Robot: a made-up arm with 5 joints.
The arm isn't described. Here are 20 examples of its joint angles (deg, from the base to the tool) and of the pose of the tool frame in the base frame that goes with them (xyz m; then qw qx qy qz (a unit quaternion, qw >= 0)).
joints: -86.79 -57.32 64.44 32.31 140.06
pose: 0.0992 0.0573 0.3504 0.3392 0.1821 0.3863 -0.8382
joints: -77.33 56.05 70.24 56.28 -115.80
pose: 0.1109 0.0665 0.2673 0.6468 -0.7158 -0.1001 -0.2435
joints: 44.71 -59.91 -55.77 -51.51 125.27
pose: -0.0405 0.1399 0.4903 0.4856 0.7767 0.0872 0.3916
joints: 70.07 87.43 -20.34 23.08 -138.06
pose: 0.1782 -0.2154 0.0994 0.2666 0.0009 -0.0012 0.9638
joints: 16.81 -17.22 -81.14 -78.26 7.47
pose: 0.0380 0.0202 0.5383 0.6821 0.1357 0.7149 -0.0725
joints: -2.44 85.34 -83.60 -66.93 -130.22
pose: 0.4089 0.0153 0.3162 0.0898 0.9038 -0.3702 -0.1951
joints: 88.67 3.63 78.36 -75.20 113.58
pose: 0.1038 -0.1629 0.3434 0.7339 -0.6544 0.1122 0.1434
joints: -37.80 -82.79 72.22 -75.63 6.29
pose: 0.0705 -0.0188 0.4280 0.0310 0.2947 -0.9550 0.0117
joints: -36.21 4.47 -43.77 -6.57 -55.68
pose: 0.2556 0.1178 0.5459 0.3686 0.6815 -0.6280 -0.0725
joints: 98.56 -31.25 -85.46 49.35 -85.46
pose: 0.1053 0.0351 0.5803 0.0117 0.0881 0.9766 0.1959
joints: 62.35 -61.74 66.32 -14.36 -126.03
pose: 0.1291 -0.0550 0.3999 0.0627 -0.4192 0.6397 0.6412
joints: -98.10 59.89 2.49 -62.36 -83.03
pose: 0.0536 0.2980 0.2497 0.7032 0.7066 0.0242 0.0756
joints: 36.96 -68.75 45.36 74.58 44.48
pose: 0.1132 -0.0090 0.3617 0.9424 -0.2106 -0.2570 0.0389
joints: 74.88 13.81 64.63 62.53 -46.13
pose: 0.1196 -0.0721 0.2984 0.4252 0.0966 0.4193 -0.7963
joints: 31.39 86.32 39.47 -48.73 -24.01
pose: 0.2346 -0.0810 0.1112 0.8683 -0.0045 -0.1126 -0.4832
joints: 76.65 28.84 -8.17 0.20 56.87
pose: 0.1670 -0.2823 0.3499 0.8076 -0.5157 -0.2365 -0.1611
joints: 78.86 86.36 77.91 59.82 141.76
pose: 0.1115 -0.0580 0.2716 0.3376 0.8711 -0.2985 0.1953
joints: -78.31 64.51 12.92 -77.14 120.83
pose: 0.1533 0.2774 0.2276 0.1008 0.2397 0.6633 -0.7017
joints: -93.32 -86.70 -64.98 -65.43 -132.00
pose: 0.1112 -0.2621 0.3288 0.8374 -0.4067 -0.1815 -0.3170
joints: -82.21 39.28 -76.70 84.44 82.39
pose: 0.1337 0.2758 0.3870 0.1471 0.0083 -0.3662 0.9188
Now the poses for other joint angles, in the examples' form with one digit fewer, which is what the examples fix.
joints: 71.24 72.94 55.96 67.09 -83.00
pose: 0.125 -0.072 0.238 0.120 -0.101 0.792 -0.590
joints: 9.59 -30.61 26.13 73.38 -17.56
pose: 0.192 -0.014 0.386 0.950 0.017 -0.182 -0.254
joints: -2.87 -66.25 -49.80 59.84 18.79
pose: -0.007 -0.003 0.518 0.287 -0.109 -0.951 0.048
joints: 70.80 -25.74 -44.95 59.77 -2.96
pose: 0.129 -0.084 0.541 0.500 -0.415 -0.650 -0.394
